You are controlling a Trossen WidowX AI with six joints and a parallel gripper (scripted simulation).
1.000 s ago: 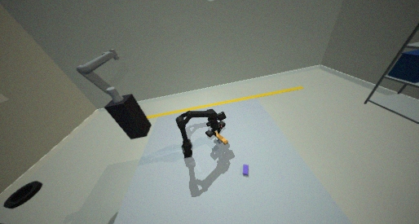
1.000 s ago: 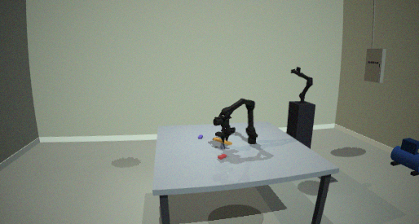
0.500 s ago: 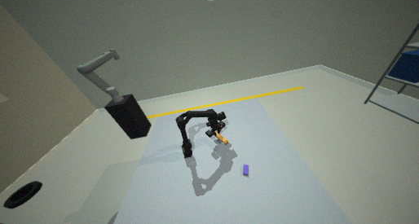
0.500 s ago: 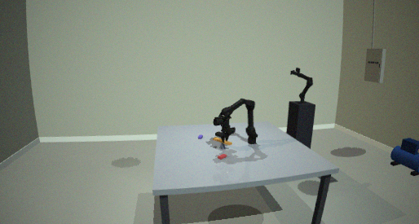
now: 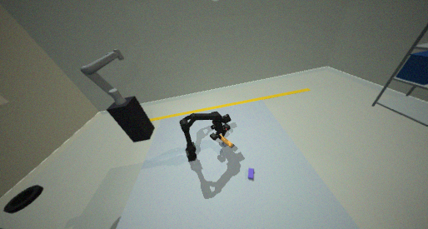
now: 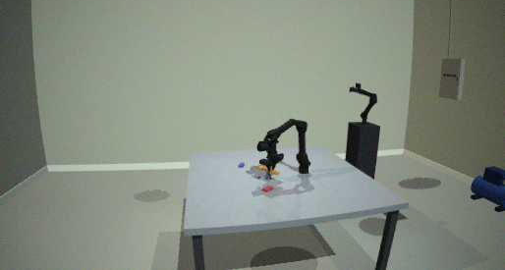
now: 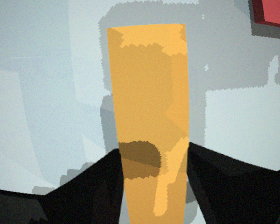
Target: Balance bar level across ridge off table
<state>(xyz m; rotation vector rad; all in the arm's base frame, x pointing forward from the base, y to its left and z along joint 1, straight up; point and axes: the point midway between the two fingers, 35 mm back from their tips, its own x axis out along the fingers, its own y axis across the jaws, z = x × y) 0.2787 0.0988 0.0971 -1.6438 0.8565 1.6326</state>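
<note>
Right now the orange bar is 2 cm to the right of my gripper tip and 2 cm ahead of it. The rest, counted from my gripper tip: small purple block (32 cm to the right, 16 cm ahead, 5 cm below); small red block (16 cm to the left, 6 cm ahead, 5 cm below).
</note>
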